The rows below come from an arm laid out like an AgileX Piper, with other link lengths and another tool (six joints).
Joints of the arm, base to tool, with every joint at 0 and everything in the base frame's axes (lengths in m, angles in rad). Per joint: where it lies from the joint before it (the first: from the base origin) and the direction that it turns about. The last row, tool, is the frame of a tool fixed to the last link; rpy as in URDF.
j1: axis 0 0 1 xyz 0 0 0.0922
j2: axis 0 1 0 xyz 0 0 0
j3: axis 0 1 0 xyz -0.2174 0 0.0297
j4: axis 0.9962 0 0.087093 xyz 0.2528 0 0.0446
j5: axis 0 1 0 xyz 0 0 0
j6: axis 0.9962 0 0.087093 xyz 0.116 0 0.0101
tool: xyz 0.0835 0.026 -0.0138 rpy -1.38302 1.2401 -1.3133
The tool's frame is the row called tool.
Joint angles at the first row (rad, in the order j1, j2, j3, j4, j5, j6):
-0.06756, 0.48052, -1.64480, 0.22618, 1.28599, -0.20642
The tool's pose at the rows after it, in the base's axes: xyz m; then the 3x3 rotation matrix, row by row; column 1 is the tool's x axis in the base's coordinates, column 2 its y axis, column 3 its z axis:
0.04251 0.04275 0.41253; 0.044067 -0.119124 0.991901; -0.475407 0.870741 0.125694; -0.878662 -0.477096 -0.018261
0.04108 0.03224 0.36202; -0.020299 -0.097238 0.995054; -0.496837 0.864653 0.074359; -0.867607 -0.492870 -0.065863
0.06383 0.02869 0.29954; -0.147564 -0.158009 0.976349; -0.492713 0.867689 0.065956; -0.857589 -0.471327 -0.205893
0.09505 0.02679 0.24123; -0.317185 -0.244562 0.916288; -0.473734 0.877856 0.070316; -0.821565 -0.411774 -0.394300
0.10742 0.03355 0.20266; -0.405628 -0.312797 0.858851; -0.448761 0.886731 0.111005; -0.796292 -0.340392 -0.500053
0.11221 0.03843 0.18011; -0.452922 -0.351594 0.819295; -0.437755 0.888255 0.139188; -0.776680 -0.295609 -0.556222
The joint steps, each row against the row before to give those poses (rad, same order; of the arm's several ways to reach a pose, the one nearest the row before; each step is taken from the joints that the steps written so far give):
0.00002, -0.20025, 0.14597, -0.10118, 0.00001, -0.00416
-0.00005, -0.18570, 0.23062, -0.05277, 0.00001, -0.01195
0.00004, -0.11532, 0.25080, -0.01010, 0.00666, -0.00157
-0.00002, 0.00520, 0.19721, -0.00002, -0.00190, 0.00853
0.00112, -0.00028, 0.12500, 0.03680, 0.00026, 0.01050
-0.00006, 0.00005, 0.07191, 0.02674, -0.00001, -0.00004

